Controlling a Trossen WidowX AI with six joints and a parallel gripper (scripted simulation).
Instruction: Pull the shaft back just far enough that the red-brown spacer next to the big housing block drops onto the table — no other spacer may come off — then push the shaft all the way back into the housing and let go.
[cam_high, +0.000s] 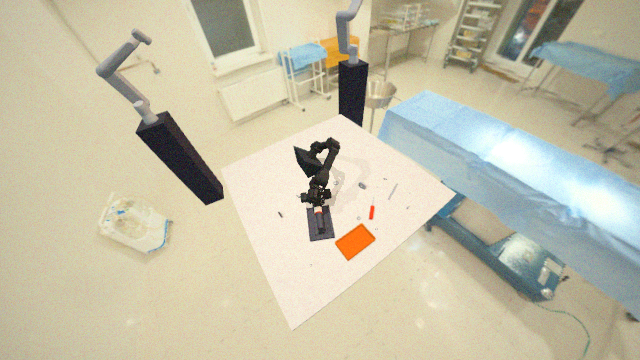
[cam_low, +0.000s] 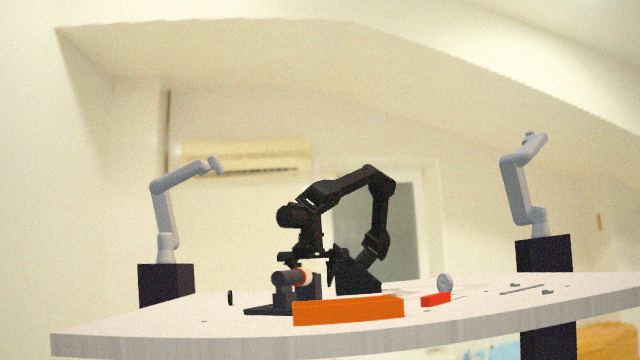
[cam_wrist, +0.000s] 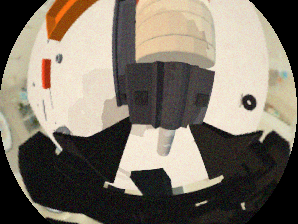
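Right now my gripper tip is 80 mm short of the grey shaft, 30 mm below it and 20 mm to the left of it. The rest, counted from my gripper tip: orange tray (320 mm ahead, 100 mm to the left, 40 mm below); then red-brown spacer (100 mm ahead, 30 mm to the right, 30 mm above); then small black ring (250 mm to the right, 40 mm behind, 20 mm below).
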